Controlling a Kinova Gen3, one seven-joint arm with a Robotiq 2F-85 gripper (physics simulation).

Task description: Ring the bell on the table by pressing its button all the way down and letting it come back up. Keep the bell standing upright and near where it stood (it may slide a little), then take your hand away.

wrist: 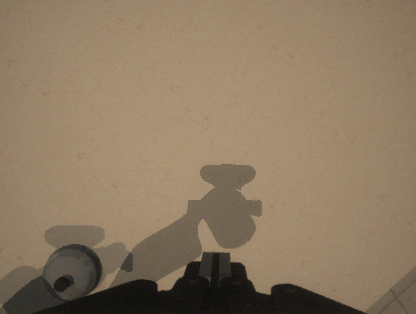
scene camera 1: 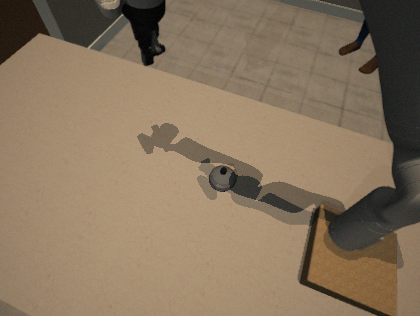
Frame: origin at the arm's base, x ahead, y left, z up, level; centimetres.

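Where they show: gripper, fingertip midpoint: [wrist: 216,271] [scene camera 1: 147,63]; arm's base, origin of the base link: [scene camera 1: 345,233].
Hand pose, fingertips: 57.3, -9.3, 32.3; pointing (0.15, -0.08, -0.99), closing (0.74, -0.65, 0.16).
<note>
Each offset is from my fingertips to the top centre of the thing, as dx, dy, dz. Level surfaces: height alone.
The bell @[-20.5, +2.5, -30.6] [scene camera 1: 220,183] [wrist: 79,266] is a small grey dome that stands upright on the table @[dz -37.2] [scene camera 1: 100,225] [wrist: 300,100]. Its dark button @[-20.5, +2.5, -30.6] [scene camera 1: 223,170] [wrist: 61,284] sticks up from the top. My gripper [scene camera 1: 148,59] [wrist: 216,271] is shut with nothing between its fingers. In the scene view it hangs above the table's far edge, up and to the left of the bell, apart from it. In the wrist view the bell is at the lower left, to the left of the fingertips, partly close to the gripper's dark housing.
The arm [scene camera 1: 400,100] rises at the right from a wooden board [scene camera 1: 345,285]. Shadows of the arm and gripper lie across the table around the bell. Tiled floor [scene camera 1: 215,50] lies beyond the far edge, with a person's feet [scene camera 1: 350,48] at the upper right.
</note>
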